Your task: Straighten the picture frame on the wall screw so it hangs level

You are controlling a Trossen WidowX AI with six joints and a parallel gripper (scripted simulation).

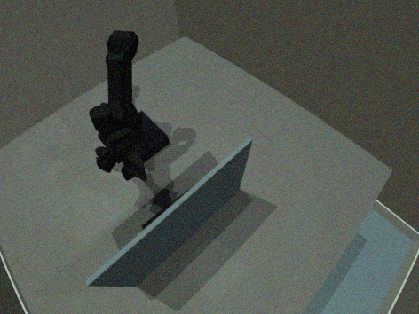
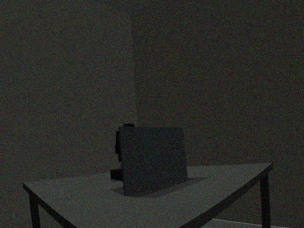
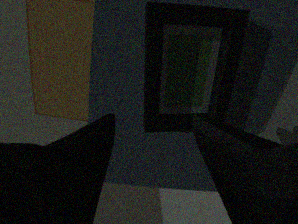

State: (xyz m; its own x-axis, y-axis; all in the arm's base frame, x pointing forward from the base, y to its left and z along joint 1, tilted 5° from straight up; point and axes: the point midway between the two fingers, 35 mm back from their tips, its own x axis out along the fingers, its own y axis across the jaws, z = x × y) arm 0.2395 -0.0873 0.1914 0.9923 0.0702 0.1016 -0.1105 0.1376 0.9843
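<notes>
My gripper tip is now 140 mm short of the picture frame, 10 mm to the left of it and 60 mm above it. From my gripper tip the other things lie so: blue-grey wall panel: 140 mm ahead, 10 mm to the left, 70 mm below.
</notes>
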